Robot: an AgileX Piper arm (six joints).
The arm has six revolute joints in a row. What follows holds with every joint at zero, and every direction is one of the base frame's.
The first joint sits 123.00 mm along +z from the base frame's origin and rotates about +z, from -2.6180 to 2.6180 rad.
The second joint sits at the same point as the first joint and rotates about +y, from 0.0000 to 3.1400 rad.
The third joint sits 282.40 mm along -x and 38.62 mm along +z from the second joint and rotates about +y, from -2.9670 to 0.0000 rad.
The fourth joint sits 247.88 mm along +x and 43.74 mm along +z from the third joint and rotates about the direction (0.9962, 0, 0.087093), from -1.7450 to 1.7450 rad.
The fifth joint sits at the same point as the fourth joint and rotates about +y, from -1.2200 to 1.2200 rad.
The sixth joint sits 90.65 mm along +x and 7.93 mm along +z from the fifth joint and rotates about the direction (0.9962, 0, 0.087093), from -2.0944 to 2.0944 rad.
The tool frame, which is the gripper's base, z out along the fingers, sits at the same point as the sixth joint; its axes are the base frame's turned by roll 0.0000, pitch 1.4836 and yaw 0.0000 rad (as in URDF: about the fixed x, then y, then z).
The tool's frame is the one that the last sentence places.
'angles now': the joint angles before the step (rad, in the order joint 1, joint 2, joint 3, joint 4, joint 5, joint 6). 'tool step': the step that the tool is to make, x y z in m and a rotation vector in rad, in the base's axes. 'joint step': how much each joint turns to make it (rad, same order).
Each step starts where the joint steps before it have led.
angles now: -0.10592, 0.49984, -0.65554, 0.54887, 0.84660, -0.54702
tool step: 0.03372, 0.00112, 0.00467, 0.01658, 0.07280, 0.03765
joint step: 0.03510, 0.16450, -0.05820, 0.02653, -0.02702, -0.02399
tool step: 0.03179, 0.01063, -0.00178, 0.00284, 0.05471, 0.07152
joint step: 0.09756, 0.14820, -0.04663, 0.00304, -0.05345, -0.00518
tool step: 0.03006, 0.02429, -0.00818, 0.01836, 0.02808, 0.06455
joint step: 0.15342, 0.14037, -0.02862, -0.00958, -0.11993, 0.04280
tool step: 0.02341, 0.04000, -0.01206, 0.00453, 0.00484, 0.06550
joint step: 0.19758, 0.14087, -0.02942, -0.06663, -0.15944, 0.10604
